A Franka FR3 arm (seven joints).
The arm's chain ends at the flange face. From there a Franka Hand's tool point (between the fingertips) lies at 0.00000 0.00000 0.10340 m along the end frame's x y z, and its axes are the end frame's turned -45 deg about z.
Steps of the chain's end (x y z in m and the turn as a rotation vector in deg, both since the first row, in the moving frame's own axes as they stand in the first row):
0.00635, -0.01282, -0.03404, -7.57, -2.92, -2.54
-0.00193, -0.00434, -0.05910, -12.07, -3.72, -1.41
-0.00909, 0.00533, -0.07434, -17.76, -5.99, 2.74
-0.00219, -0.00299, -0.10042, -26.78, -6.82, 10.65
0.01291, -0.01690, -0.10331, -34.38, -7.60, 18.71
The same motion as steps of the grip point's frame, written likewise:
0.00035, 0.00163, -0.03507, -3.29, -7.42, -2.54
-0.01815, 0.00638, -0.06160, -5.90, -11.17, -1.41
-0.04031, 0.01137, -0.07982, -8.32, -16.79, 2.74
-0.04274, 0.01679, -0.11218, -14.11, -23.76, 10.65
-0.03363, 0.02026, -0.12206, -18.94, -29.68, 18.71

